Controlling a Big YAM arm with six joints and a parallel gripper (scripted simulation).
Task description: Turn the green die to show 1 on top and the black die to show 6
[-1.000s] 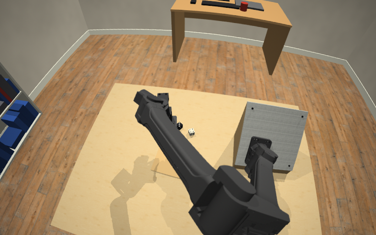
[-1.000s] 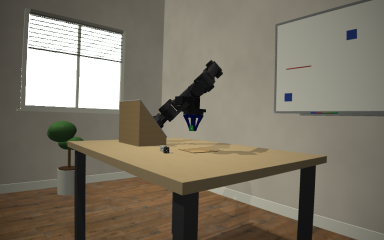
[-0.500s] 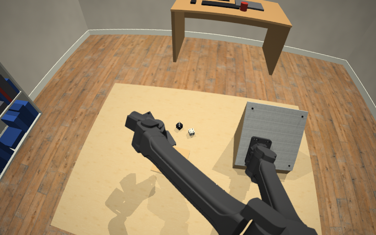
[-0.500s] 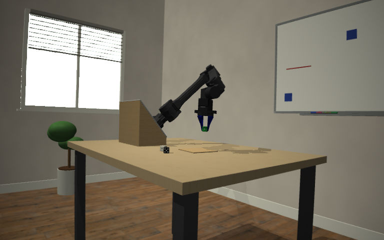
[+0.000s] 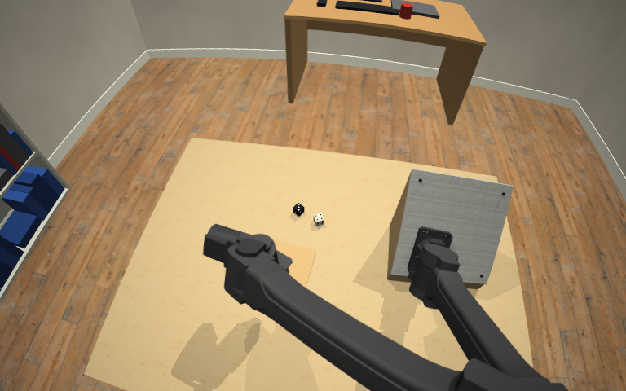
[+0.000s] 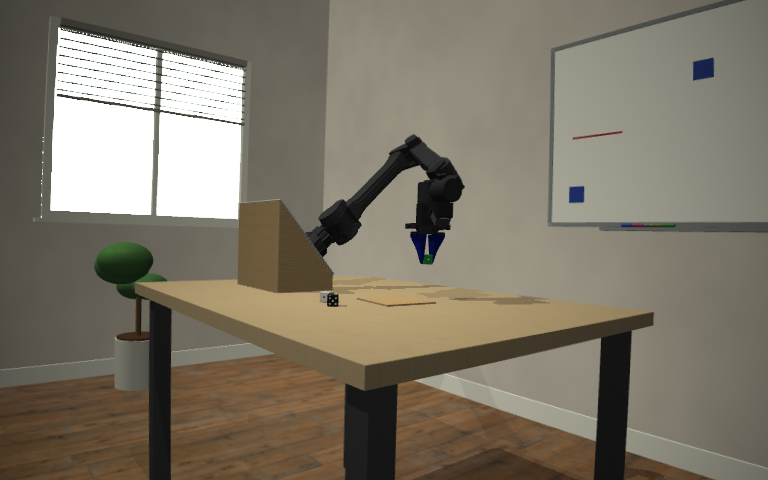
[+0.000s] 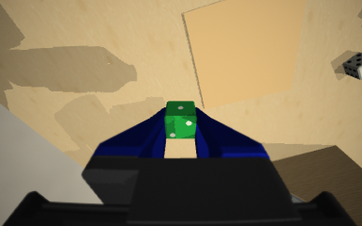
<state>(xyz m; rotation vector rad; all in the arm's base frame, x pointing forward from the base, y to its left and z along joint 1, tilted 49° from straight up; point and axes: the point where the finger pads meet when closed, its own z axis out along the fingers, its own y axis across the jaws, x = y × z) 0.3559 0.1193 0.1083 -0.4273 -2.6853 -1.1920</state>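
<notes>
My hand is 100 mm to the left of the tan mat and 100 mm above it. Also, from my hand: black die 280 mm to the right, 90 mm below; then white die 60 mm behind, 250 mm to the right, 90 mm below; then green die right at my hand.
</notes>
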